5 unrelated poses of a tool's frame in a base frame.
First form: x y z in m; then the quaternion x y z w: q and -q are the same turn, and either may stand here.
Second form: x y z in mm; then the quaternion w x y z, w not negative. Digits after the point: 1 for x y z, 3 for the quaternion.
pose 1, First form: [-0.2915 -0.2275 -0.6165 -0.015 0.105 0.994 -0.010]
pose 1, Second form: [-291.5 -227.5 -616.5 0.010 0.015 -0.105 -0.994]
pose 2, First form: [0.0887 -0.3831 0.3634 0.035 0.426 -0.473 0.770]
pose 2, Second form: [88.7 -383.1 363.4 0.770 0.035 0.426 -0.473]
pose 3, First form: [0.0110 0.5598 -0.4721 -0.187 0.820 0.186 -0.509]
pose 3, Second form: [11.0 559.8 -472.1 0.509 0.187 -0.820 -0.186]
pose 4, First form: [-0.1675 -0.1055 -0.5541 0.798 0.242 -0.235 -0.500]
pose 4, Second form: [-167.5 -105.5 -554.1 0.500 -0.798 -0.242 0.235]
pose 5, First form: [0.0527 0.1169 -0.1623 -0.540 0.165 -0.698 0.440]
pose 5, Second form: [52.7 116.9 -162.3 0.440 -0.540 0.165 -0.698]
